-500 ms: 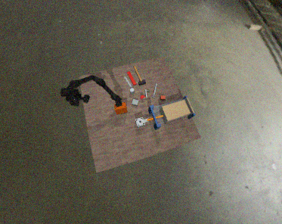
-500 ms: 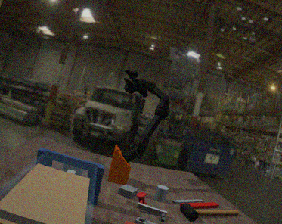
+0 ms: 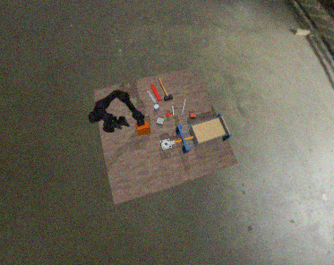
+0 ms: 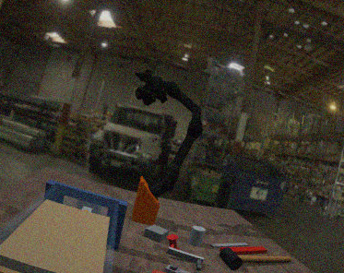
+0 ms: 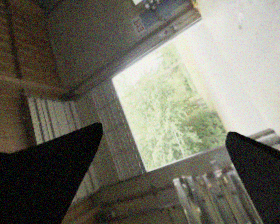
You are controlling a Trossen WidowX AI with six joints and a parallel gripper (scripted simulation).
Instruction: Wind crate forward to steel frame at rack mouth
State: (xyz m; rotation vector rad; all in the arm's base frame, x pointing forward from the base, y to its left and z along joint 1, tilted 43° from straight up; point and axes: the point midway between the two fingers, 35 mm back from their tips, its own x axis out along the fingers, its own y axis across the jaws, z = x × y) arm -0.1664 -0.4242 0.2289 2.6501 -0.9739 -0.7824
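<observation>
The winch handle is 46 cm ahead of my gripper tip, 26 cm to the left of it and 58 cm below it. From my gripper tip the other things lie so: grey block: 30 cm ahead, 20 cm to the left, 58 cm below; blue steel frame: 42 cm ahead, 8 cm to the right, 49 cm below; winch: 25 cm ahead, 8 cm to the right, 57 cm below.
</observation>
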